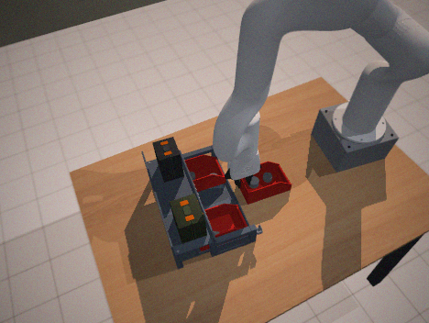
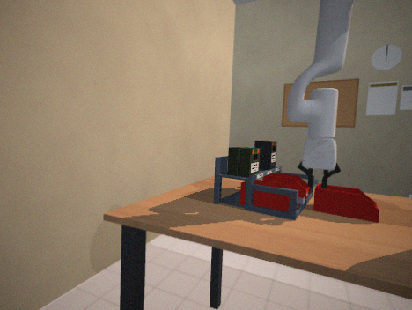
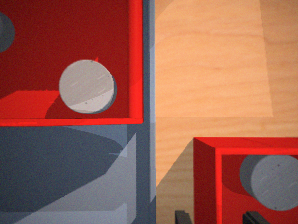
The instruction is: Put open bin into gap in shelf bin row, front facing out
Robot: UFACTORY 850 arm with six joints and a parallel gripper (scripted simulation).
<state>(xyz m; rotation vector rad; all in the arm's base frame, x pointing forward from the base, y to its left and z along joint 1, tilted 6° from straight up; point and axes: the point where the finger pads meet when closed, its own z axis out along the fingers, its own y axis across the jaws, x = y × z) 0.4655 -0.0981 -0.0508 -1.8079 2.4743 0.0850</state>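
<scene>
Right now my hand is 150 mm short of the blue-grey shelf, 50 mm to the left of it and 20 mm above it. The rest, counted from my hand: grey disc (110 mm to the right, 60 mm below, 50 mm ahead).
</scene>
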